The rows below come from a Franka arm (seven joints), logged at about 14 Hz.
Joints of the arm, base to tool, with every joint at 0 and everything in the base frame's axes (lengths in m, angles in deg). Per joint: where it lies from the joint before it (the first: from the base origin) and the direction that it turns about. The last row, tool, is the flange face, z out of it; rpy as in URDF.
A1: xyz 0 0 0.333 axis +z
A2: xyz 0 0 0 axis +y
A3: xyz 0 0 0.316 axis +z
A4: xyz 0.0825 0 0 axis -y
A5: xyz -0.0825 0 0.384 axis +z
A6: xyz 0 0 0 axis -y
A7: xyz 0.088 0 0 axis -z
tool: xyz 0 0 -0.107 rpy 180 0 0
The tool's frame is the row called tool.
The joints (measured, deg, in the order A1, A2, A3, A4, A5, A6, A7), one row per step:
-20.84 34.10 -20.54 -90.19 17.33 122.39 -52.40
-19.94 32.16 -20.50 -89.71 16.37 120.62 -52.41
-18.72 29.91 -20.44 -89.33 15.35 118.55 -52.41
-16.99 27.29 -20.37 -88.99 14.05 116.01 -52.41
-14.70 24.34 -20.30 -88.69 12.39 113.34 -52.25
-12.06 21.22 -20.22 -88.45 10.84 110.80 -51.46
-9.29 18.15 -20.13 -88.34 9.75 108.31 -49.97
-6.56 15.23 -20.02 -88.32 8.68 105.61 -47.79
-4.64 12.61 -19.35 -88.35 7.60 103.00 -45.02
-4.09 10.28 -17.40 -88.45 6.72 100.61 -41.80
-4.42 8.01 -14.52 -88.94 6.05 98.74 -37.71
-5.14 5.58 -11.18 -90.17 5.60 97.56 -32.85
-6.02 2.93 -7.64 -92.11 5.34 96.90 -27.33
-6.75 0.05 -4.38 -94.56 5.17 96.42 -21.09
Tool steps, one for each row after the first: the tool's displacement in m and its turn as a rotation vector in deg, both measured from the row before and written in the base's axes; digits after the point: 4 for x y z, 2 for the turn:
0.0065 0.0103 0.0235 -0.25 -0.40 1.63
0.0068 0.0144 0.0258 -0.15 -0.35 1.95
0.0074 0.0205 0.0288 -0.15 -0.14 2.57
0.0077 0.0264 0.0318 -0.44 -0.09 3.05
0.0064 0.0303 0.0329 -0.47 -0.34 2.63
0.0039 0.0321 0.0308 -0.03 -0.45 1.84
0.0004 0.0317 0.0274 0.19 -0.02 1.08
-0.0026 0.0277 0.0229 0.32 0.28 0.17
-0.0039 0.0252 0.0186 0.61 0.39 -0.47
-0.0048 0.0249 0.0152 0.74 0.34 -1.37
-0.0064 0.0256 0.0119 0.77 0.26 -2.14
-0.0084 0.0266 0.0091 0.73 0.30 -2.79
-0.0112 0.0262 0.0072 0.55 0.51 -3.63

